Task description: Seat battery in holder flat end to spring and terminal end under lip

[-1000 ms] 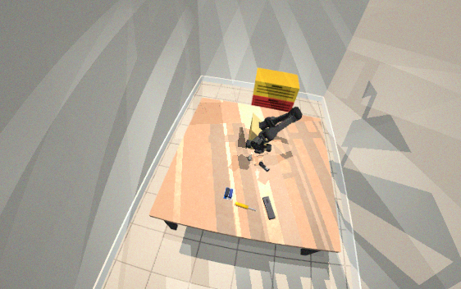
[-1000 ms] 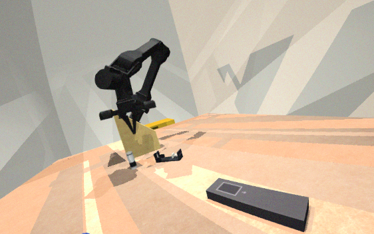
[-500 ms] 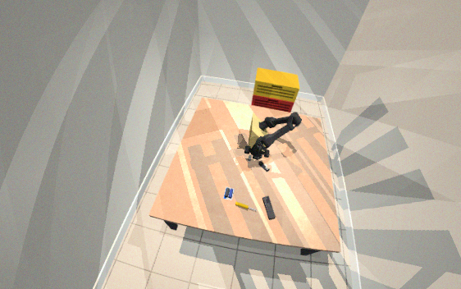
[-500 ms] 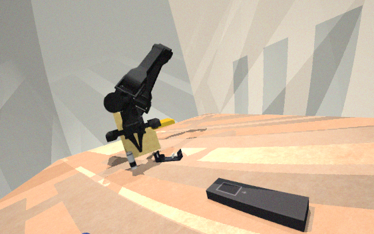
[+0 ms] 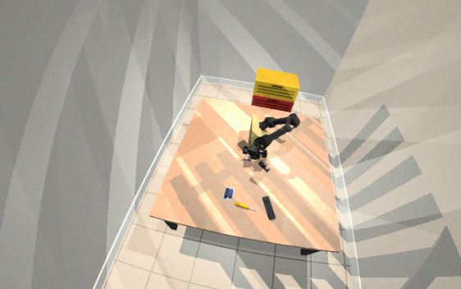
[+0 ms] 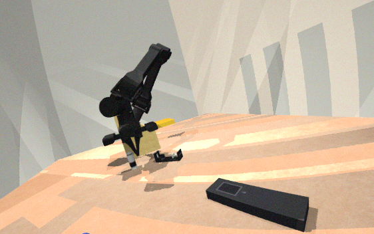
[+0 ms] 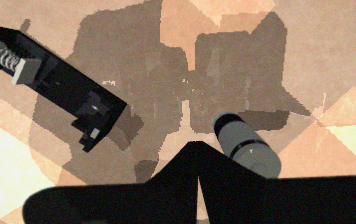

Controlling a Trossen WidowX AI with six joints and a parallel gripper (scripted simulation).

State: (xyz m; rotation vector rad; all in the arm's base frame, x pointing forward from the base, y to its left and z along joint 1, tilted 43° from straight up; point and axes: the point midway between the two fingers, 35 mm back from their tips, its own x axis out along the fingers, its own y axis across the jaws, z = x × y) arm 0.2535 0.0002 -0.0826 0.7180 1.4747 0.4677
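Now: the battery 3 cm to the right of my gripper tip and 1 cm below it. Round my gripper tip: long black block (39 cm ahead, 10 cm to the left, 2 cm below); then yellow screwdriver (39 cm ahead, 5 cm to the right, 3 cm below).
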